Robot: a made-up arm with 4 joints. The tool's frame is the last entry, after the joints. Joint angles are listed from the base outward.
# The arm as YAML. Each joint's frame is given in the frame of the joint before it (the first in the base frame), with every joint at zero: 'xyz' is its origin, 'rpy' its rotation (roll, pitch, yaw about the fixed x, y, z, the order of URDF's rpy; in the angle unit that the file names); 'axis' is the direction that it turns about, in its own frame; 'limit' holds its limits. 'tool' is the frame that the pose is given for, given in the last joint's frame.
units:
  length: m
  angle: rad
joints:
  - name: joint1
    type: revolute
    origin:
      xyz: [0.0, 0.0, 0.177]
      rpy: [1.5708, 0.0, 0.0]
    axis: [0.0, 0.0, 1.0]
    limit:
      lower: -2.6
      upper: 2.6
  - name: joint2
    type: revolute
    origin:
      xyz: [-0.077, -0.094, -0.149]
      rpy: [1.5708, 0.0, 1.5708]
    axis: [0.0, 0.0, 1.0]
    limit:
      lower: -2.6
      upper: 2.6
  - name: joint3
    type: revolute
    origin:
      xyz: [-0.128, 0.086, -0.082]
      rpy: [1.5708, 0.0, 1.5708]
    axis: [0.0, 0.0, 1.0]
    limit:
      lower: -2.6
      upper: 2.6
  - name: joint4
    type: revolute
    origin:
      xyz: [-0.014, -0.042, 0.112]
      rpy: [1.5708, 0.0, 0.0]
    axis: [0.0, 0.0, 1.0]
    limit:
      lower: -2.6
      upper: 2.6
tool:
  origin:
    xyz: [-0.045, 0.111, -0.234]
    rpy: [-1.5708, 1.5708, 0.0]
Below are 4 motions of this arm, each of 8 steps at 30 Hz.
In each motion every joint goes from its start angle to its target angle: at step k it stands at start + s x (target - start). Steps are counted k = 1, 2, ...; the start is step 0. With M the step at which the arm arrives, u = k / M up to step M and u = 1 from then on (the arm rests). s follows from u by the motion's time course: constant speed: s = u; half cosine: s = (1 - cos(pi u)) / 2; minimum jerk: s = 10 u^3 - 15 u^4 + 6 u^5.
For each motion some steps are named. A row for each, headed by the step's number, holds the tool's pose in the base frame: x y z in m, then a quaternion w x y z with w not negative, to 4 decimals.
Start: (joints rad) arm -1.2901 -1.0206 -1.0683 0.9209
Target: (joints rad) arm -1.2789 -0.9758 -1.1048 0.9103
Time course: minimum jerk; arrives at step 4
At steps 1, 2, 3, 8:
1: 0.0878 0.0607 0.1539 0.4045 -0.8726 0.2733 0.0176
2: 0.0886 0.0564 0.1562 0.4077 -0.8697 0.2783 0.0055
3: 0.0892 0.0521 0.1586 0.4107 -0.8666 0.2833 -0.0065
8: 0.0894 0.0509 0.1592 0.4114 -0.8658 0.2846 -0.0097

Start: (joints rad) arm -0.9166 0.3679 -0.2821 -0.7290
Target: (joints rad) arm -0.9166 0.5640 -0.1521 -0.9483
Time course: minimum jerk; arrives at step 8
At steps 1, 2, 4, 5, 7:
1: -0.0395 -0.0396 0.1239 0.7673 0.4048 0.3506 -0.3528
2: -0.0425 -0.0399 0.1212 0.7590 0.4213 0.3474 -0.3547
4: -0.0561 -0.0395 0.1085 0.7174 0.4941 0.3315 -0.3624
5: -0.0638 -0.0383 0.1011 0.6913 0.5337 0.3214 -0.3660
7: -0.0725 -0.0358 0.0923 0.6590 0.5779 0.3087 -0.3694

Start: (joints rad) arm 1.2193 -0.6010 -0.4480 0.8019
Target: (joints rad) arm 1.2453 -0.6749 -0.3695 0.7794
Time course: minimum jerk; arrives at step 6
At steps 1, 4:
1: 0.0595 0.1194 0.2278 0.6226 -0.3905 -0.4087 -0.5411
4: 0.0622 0.1338 0.2251 0.6066 -0.4166 -0.4183 -0.5325

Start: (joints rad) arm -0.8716 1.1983 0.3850 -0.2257
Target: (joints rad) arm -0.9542 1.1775 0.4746 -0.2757
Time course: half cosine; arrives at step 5
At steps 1, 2, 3, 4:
1: -0.0272 0.0602 0.1469 0.7097 0.6544 0.2335 -0.1165
2: -0.0268 0.0611 0.1505 0.7051 0.6589 0.2360 -0.1143
3: -0.0262 0.0623 0.1549 0.6992 0.6645 0.2390 -0.1116
4: -0.0256 0.0633 0.1584 0.6943 0.6690 0.2416 -0.1094

